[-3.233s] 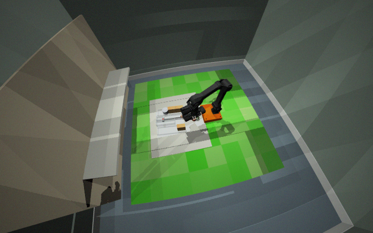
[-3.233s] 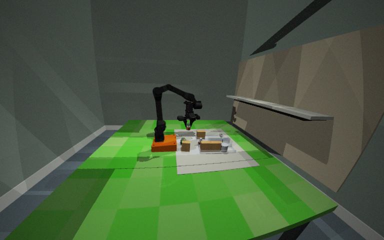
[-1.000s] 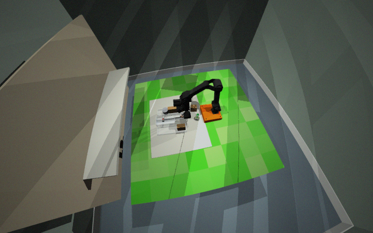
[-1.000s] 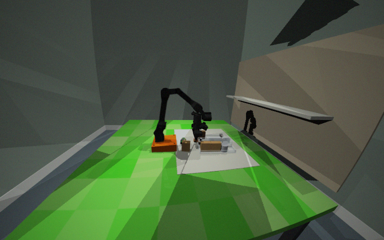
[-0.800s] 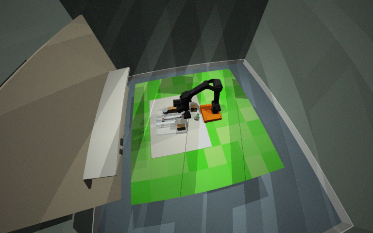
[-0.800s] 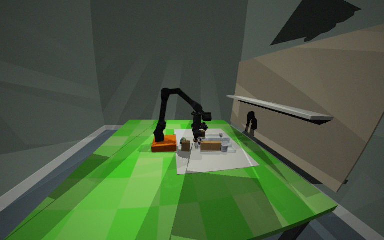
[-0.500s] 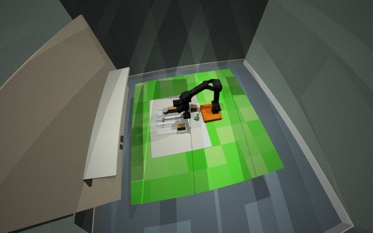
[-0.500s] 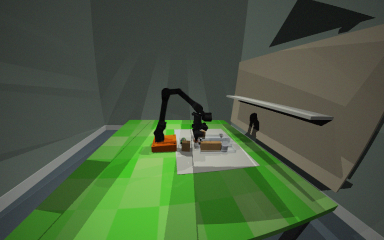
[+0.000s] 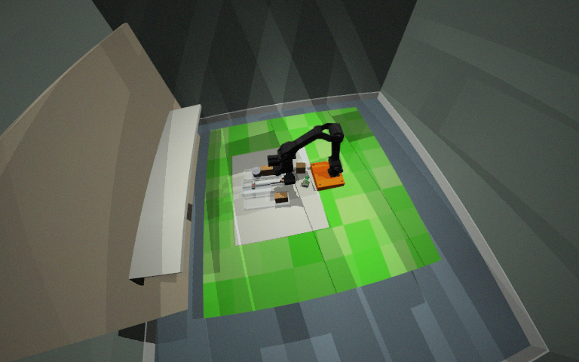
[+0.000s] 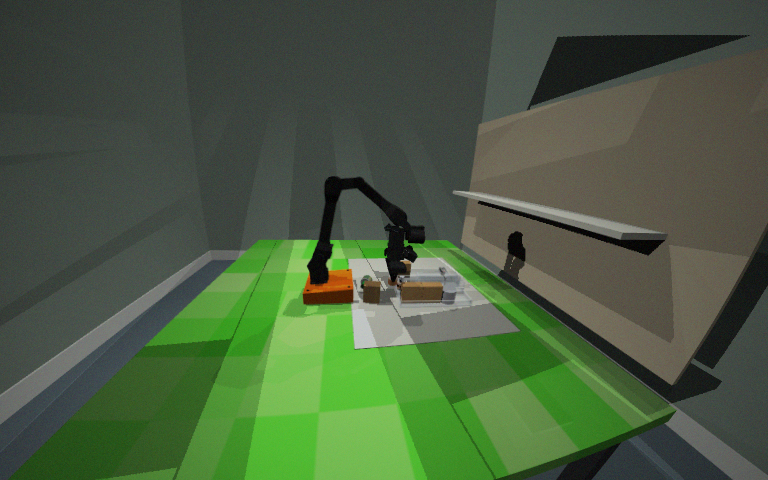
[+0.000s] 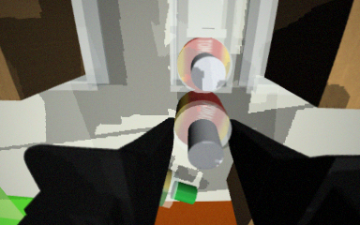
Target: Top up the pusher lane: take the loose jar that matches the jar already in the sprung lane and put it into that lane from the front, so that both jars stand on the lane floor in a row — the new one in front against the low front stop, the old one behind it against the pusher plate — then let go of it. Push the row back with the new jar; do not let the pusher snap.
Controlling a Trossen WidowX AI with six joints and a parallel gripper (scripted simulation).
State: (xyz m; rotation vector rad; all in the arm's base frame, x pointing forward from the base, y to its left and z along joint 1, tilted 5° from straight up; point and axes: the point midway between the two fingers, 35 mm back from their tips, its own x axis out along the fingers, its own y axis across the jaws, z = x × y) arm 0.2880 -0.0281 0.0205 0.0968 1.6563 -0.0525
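Right now the clear lane tray is 18 cm ahead of my gripper tip, 1 cm to the left of it and 3 cm below it. From my gripper tip the other things lie so: grey cylinder 20 cm ahead, 10 cm to the right, 2 cm below.
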